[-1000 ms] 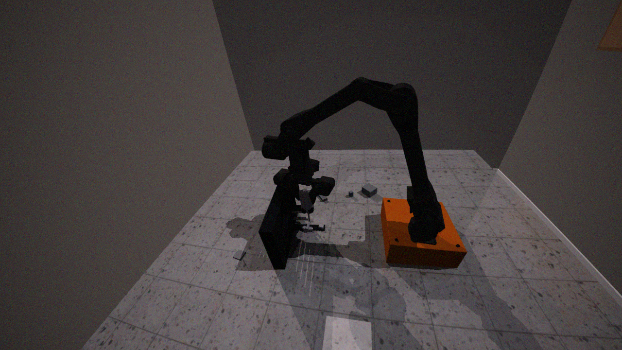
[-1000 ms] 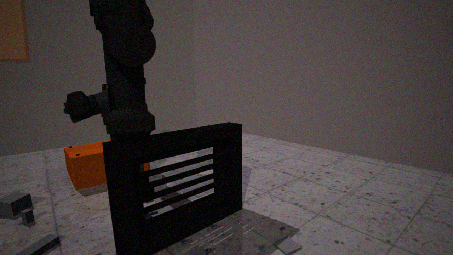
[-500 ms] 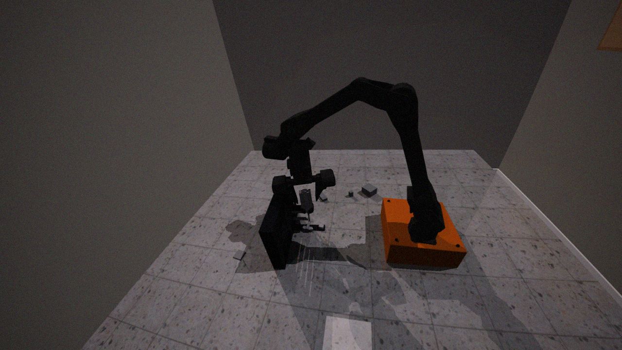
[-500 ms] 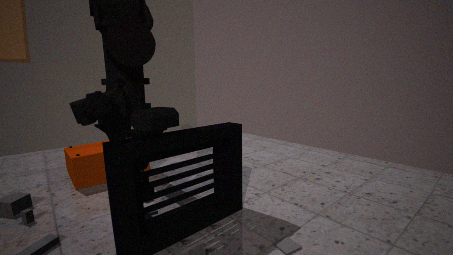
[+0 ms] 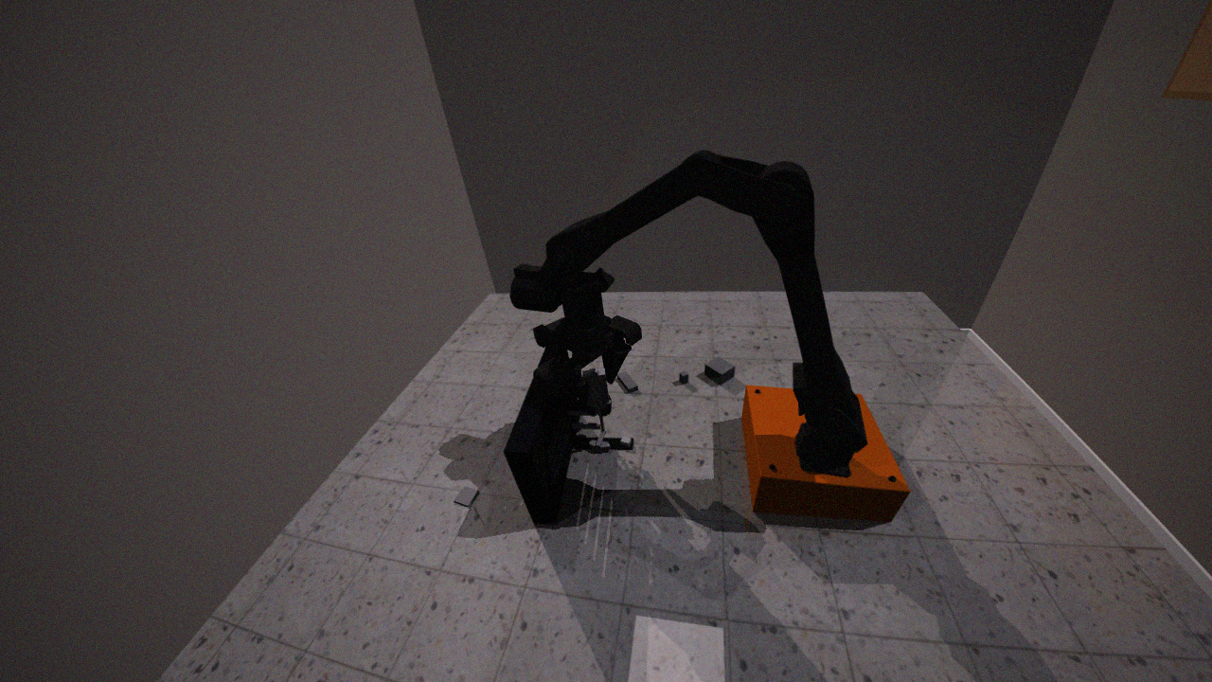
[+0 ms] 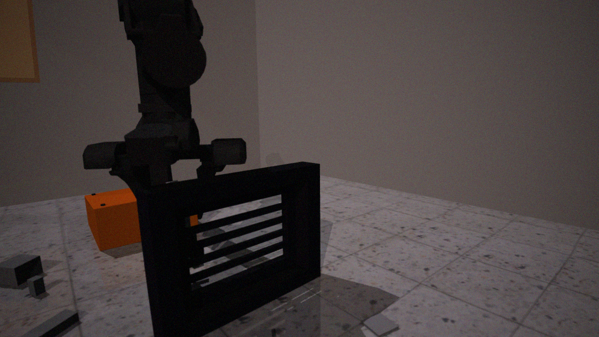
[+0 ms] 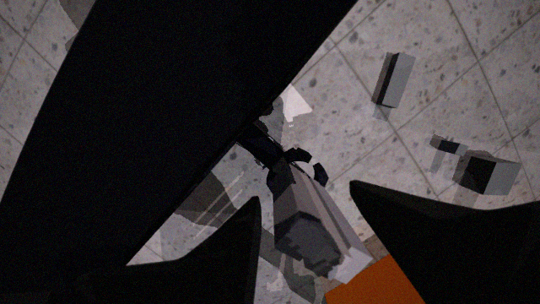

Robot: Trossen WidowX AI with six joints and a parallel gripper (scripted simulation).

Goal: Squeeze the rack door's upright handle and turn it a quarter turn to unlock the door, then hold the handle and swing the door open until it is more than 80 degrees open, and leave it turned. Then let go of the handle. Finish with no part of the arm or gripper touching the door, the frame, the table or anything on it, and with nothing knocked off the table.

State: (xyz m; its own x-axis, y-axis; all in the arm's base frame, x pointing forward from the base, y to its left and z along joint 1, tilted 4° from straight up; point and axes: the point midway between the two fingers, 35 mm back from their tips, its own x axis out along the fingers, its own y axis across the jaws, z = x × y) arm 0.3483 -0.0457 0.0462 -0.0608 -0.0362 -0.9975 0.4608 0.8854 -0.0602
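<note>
The grey handle lies 20 mm below my gripper tip and 10 mm to the left of it. Also, from my gripper tip: grey bar 150 mm to the right, 110 mm below, 10 mm behind; flat grey plate 200 mm ahead, 170 mm to the left, 110 mm below.
</note>
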